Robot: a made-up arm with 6 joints.
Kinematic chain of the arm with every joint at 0, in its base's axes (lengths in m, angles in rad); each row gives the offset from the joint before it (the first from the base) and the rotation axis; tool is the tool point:
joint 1: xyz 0 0 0.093 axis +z
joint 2: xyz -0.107 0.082 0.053 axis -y
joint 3: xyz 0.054 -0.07 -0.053 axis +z
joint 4: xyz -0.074 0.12 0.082 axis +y
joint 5: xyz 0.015 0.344 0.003 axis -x
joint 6: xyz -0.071 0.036 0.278 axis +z
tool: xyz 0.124 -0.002 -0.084
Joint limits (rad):
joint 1: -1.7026..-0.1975
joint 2: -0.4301..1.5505
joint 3: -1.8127..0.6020
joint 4: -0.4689..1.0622
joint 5: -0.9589..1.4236
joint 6: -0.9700..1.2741
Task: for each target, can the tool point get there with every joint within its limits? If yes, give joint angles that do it. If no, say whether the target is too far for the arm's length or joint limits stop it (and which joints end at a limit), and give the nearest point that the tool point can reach.
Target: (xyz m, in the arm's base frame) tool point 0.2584 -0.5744 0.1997
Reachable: yes | joints -1.2738 0.0282 -1.5059 -0.3243 1.1629 0.5645
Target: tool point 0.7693 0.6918 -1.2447
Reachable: no: too far | nearest point 0.3887 0.3495 -0.3219 | short by 1.055 m
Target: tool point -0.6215 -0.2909 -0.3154
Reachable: no: joint limits stop it (at a limit: joint 1, joint 2, joint 3, joint 4) | nearest point -0.2853 -0.4205 -0.0554 | short by 0.444 m
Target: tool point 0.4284 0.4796 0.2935
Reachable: yes | joints -1.1393 0.3258 0.1806 -0.2277 0.6404 -0.1231
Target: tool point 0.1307 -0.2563 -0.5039
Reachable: no: joint limits stop it (at a limit: joint 2, joint 5, joint 6) | nearest point 0.2376 -0.4659 -0.2455 | short by 0.350 m
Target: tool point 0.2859 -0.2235 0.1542
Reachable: yes | joints -0.6446 -0.2134 -1.3575 0.8100 -0.4526 -0.1752
